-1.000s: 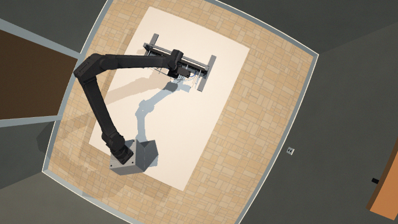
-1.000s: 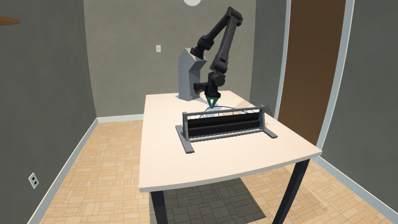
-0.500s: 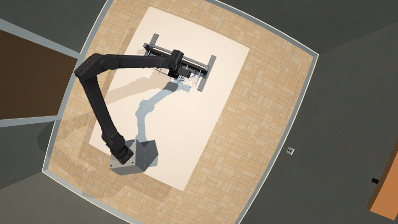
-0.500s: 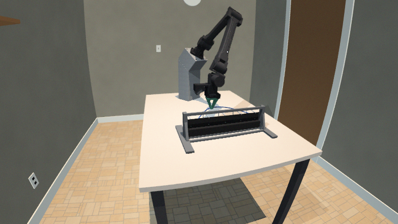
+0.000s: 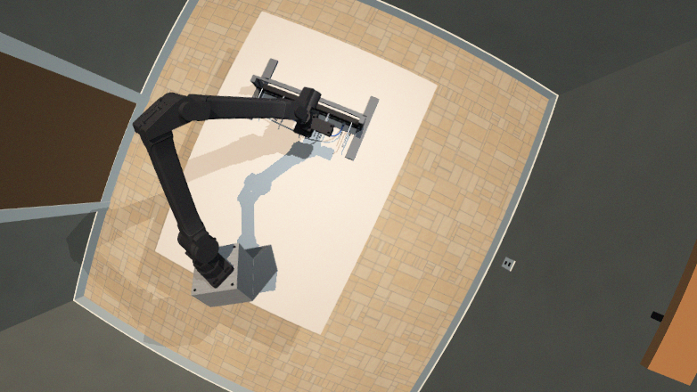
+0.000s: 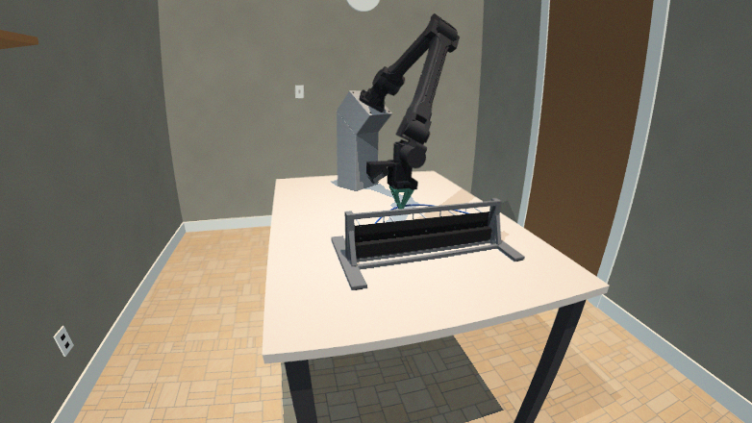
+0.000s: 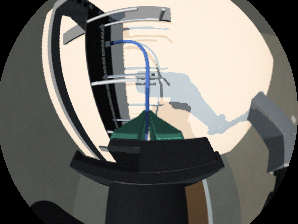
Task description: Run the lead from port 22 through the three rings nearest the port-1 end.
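Right now my hand is 7 cm short of the grey rack, 8 cm to the right of it and 4 cm above it.
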